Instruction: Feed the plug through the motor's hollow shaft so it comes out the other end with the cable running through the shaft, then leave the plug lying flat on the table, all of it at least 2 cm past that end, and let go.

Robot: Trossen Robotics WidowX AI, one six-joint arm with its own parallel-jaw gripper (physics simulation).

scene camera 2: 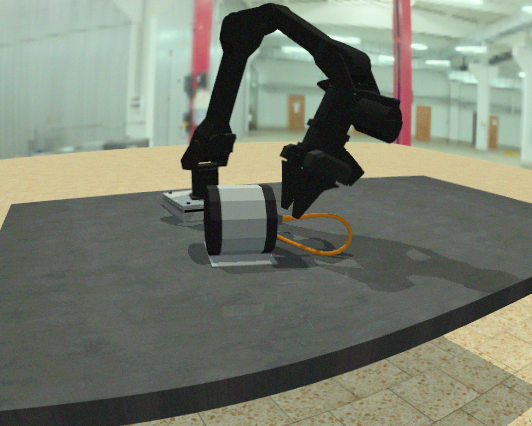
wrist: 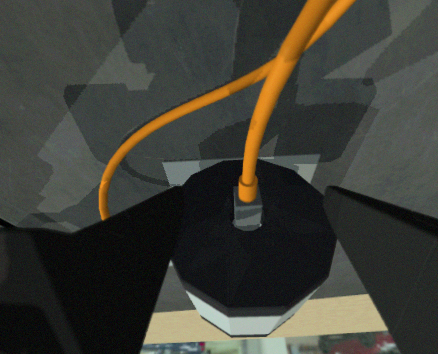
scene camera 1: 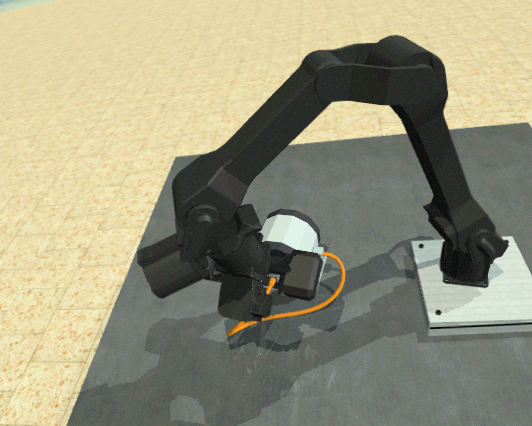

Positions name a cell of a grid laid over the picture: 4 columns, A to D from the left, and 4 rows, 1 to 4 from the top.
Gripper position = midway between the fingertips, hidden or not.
The gripper (scene camera 1: C3) is open and holds nothing. Further things: a grey plug (wrist: C3).
The gripper is seen too in scene camera 2 (scene camera 2: C3) and in the wrist view (wrist: C3).
